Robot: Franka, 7 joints.
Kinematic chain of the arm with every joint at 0, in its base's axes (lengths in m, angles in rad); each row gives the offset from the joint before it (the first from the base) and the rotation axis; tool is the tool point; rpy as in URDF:
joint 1: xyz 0 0 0.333 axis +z
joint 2: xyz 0 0 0 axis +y
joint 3: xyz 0 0 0.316 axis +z
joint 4: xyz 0.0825 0 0 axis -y
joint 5: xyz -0.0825 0 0.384 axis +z
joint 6: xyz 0 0 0 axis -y
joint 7: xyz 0.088 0 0 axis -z
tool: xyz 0 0 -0.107 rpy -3.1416 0 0
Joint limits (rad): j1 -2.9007..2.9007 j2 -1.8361..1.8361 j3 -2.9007..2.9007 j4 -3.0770..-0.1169 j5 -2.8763..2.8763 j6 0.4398..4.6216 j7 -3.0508..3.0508
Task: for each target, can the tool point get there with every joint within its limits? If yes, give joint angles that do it. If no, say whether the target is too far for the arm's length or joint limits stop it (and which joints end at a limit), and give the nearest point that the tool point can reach.
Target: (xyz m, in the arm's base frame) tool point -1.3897 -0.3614 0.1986
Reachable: no: too far | nearest point -0.8267 -0.2150 0.2531 | short by 0.584 m
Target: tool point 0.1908 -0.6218 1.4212
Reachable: no: too far | nearest point 0.1291 -0.4208 1.0694 | short by 0.410 m
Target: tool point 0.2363 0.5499 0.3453
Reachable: yes | joints 0.0022 1.0147 1.4310 -1.7946 -0.4287 1.7487 2.1483
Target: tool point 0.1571 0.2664 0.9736
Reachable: yes | joints -0.1728 0.1134 1.4629 -0.4182 -0.0319 0.9192 0.1383
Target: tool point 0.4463 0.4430 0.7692
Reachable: yes | joints 1.5808 1.1085 -1.9077 -0.9824 -0.3982 1.7447 2.0142
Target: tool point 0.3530 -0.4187 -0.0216
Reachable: yes | joints -0.4757 1.5169 -0.4981 -0.9793 -0.0200 0.9091 0.4868
